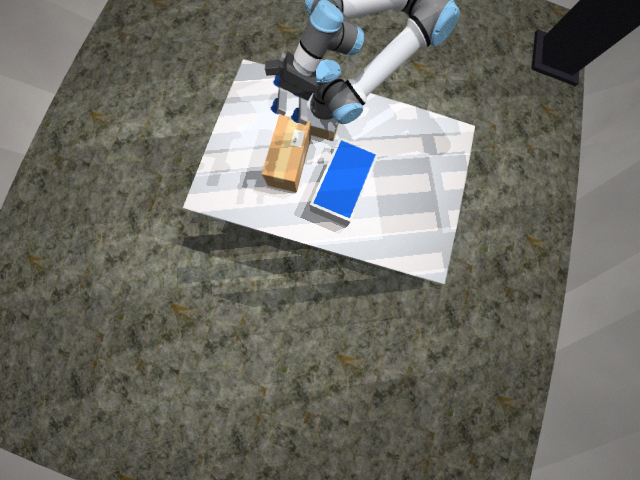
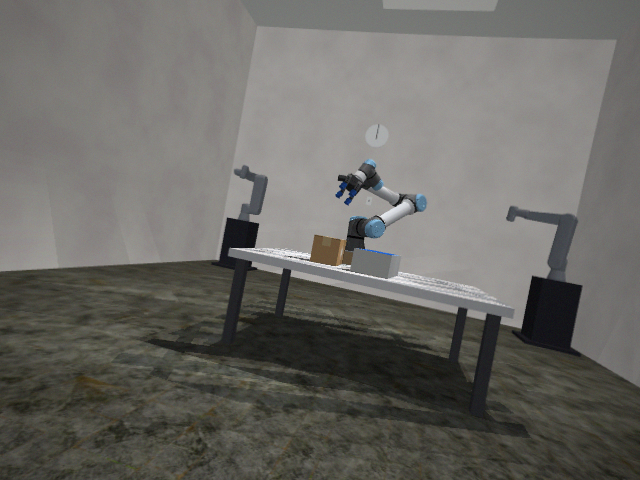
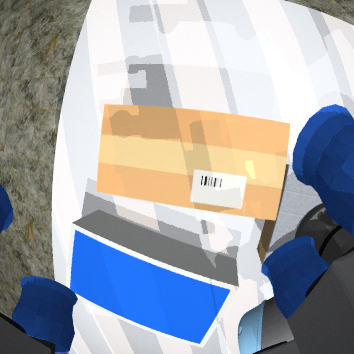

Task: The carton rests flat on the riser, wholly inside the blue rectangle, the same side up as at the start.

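Pixels of known places: hand at its tool point: (image 2: 344, 195) (image 3: 158, 245); arm's base at its link origin: (image 1: 325, 106) (image 2: 353, 250) (image 3: 326, 237).
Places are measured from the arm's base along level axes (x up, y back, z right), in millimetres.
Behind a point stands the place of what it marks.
Observation:
The carton (image 1: 285, 157) @[x 61, y -350, z 88 mm] (image 2: 325, 250) @[x -14, y -450, z 88 mm] (image 3: 165, 150) @[x 62, y -334, z 105 mm] is an orange-brown box with a pale tape strip and a white barcode label on its top. It rests flat on the table, beside the riser and apart from it. The riser (image 1: 329, 215) @[x -13, y -530, z -175 mm] (image 2: 373, 263) @[x -27, y -532, z -191 mm] (image 3: 155, 243) @[x -32, y -345, z -96 mm] is a low grey-white block. The blue rectangle (image 1: 343, 179) @[x 32, y -360, z -189 mm] (image 2: 379, 252) @[x 31, y -388, z -199 mm] (image 3: 145, 286) @[x 31, y -338, z -168 mm] covers most of its top, with a thin white rim. My gripper (image 1: 286, 110) @[x 322, y -268, z 80 mm] (image 2: 345, 193) @[x 322, y -268, z 80 mm] (image 3: 168, 239) @[x 322, y -268, z 80 mm] is open, with four blue suction cups holding nothing. It hangs tilted, high above the table, clear of the carton.
The white table (image 1: 408, 248) @[x -88, y -557, z -602 mm] (image 2: 444, 297) @[x -105, y -679, z -541 mm] (image 3: 280, 45) @[x -89, y -150, z 393 mm] carries them. A brown-sided block (image 1: 322, 132) @[x -35, y -122, z -22 mm] (image 2: 348, 256) @[x -38, y -123, z 7 mm] (image 3: 265, 239) @[x -36, y -122, z -36 mm] stands at the arm's base, near the carton's end. Two other grey arms (image 2: 257, 193) (image 2: 562, 240) stand on black pedestals beyond the table.

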